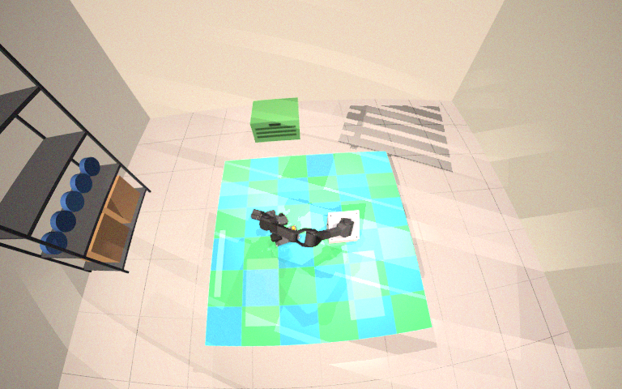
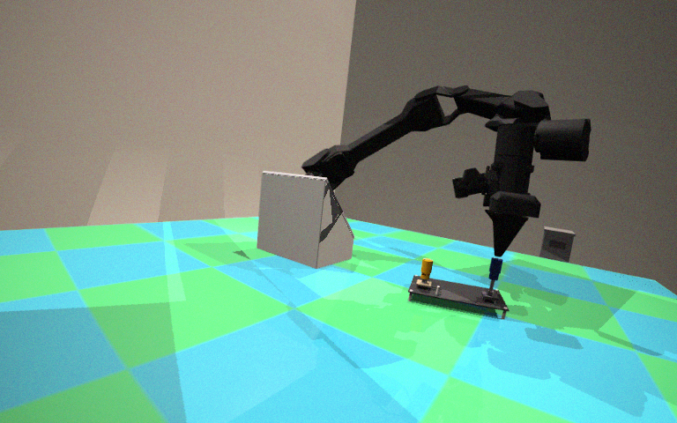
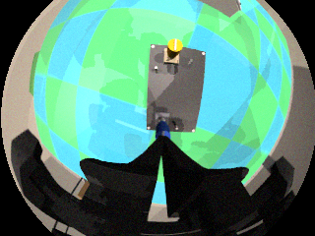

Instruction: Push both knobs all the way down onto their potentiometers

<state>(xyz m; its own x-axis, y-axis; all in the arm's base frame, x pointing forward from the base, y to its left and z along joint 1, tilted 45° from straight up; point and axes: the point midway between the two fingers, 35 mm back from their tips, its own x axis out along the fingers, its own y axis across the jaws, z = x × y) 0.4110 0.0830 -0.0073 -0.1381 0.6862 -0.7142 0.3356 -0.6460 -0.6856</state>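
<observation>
My gripper tip is 20 mm above the blue knob. Round my gripper tip: orange knob: 100 mm behind, 40 mm to the right, 40 mm below.
</observation>
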